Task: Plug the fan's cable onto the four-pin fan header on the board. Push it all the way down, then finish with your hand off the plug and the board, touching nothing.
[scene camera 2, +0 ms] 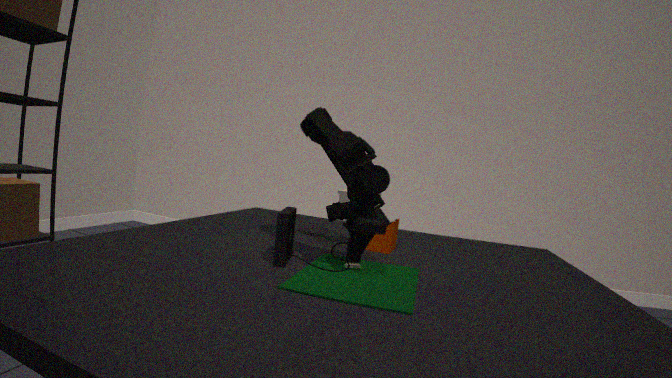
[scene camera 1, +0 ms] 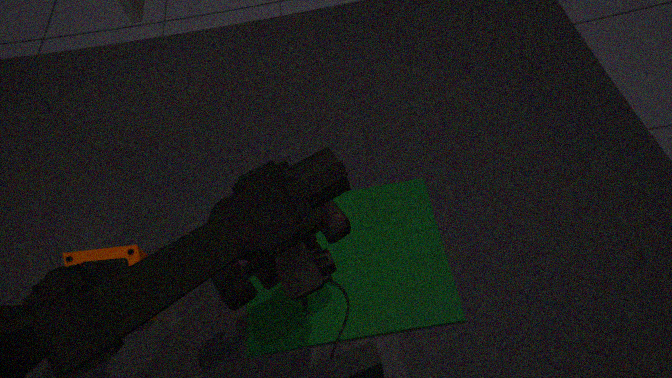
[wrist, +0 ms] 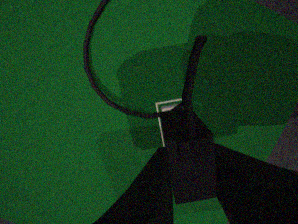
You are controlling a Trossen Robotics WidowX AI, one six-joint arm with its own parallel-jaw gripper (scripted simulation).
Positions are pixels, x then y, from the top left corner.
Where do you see a green board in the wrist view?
137, 61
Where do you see a green board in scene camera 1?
392, 265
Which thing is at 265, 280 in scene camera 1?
My gripper.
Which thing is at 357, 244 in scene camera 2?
My gripper.
